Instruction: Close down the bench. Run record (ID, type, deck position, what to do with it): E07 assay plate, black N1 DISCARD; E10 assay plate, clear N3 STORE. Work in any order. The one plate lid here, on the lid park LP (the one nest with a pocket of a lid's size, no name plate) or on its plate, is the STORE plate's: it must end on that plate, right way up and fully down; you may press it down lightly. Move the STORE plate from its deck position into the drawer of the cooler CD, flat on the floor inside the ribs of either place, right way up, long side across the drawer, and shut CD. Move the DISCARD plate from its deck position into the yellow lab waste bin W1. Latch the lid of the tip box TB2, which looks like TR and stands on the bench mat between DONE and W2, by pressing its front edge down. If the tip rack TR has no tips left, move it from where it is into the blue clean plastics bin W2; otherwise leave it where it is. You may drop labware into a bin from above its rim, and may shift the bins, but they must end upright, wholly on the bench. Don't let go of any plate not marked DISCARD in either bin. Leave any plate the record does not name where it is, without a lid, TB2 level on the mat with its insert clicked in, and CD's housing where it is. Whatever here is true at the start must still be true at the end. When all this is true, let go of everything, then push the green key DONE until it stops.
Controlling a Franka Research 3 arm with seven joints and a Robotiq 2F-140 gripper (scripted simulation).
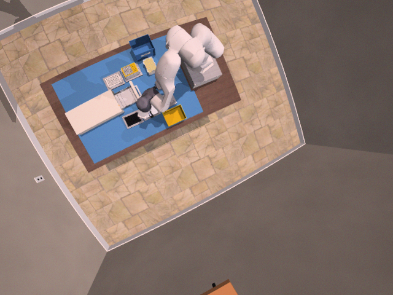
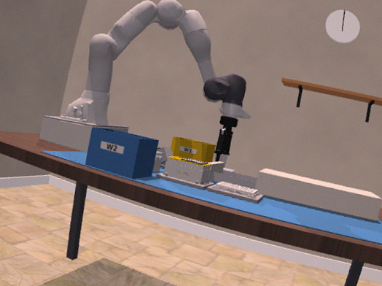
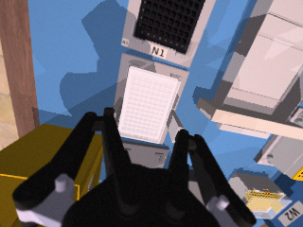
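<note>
Now: hand 2 cm above the white plate lid. From my hand the other things lie so: nest N1: 17 cm ahead, 5 cm below, 1 cm to the right; then grey nest N3: 5 cm below; then black plate: 17 cm ahead, 4 cm below, 1 cm to the right.
</note>
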